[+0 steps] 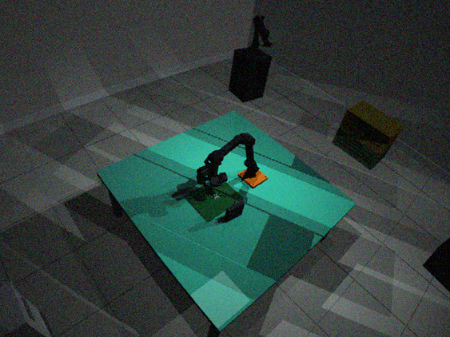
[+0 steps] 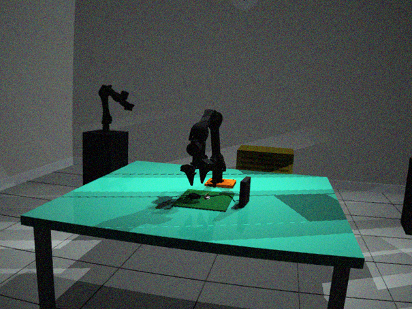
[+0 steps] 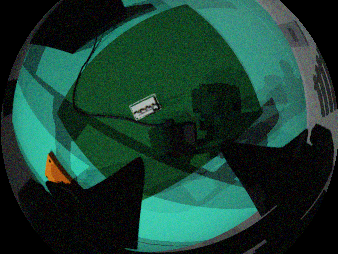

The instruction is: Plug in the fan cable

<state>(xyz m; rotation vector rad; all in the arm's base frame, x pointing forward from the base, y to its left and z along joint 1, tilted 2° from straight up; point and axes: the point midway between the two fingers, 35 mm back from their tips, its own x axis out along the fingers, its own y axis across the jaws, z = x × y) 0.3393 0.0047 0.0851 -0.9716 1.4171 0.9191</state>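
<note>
Right now my gripper tip is 10 mm to the left of the dark fan plug and 60 mm above it. The rest, counted from my gripper tip: black fan: 30 mm behind, 220 mm to the left, 10 mm below; green board: 10 mm behind, 40 mm to the left, 80 mm below.
</note>
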